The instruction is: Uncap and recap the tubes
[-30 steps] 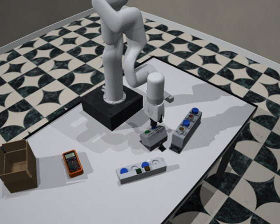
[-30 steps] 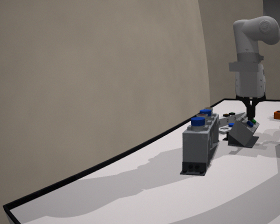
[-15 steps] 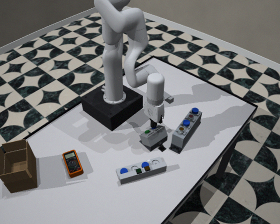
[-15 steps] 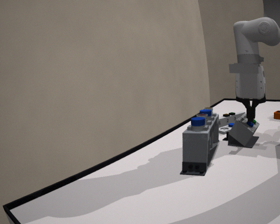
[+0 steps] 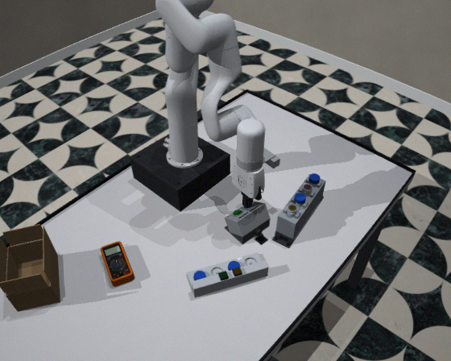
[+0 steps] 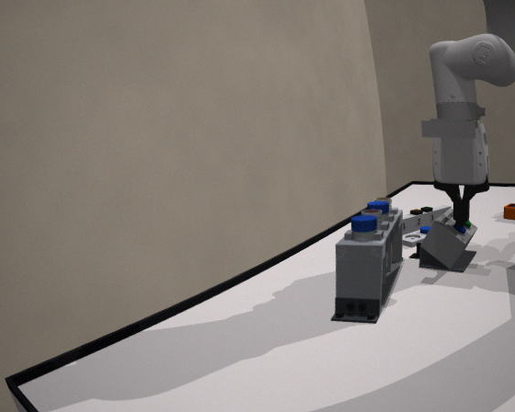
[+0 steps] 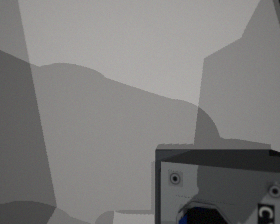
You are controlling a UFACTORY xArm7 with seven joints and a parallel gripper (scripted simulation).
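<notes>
My hand is 30 mm above the blue key. Also, from my hand: green key (40 mm to the right, 20 mm below, 10 mm behind); orange multimeter (370 mm to the right, 220 mm behind, 70 mm below); key housing (40 mm below, 20 mm to the right, 10 mm ahead).
</notes>
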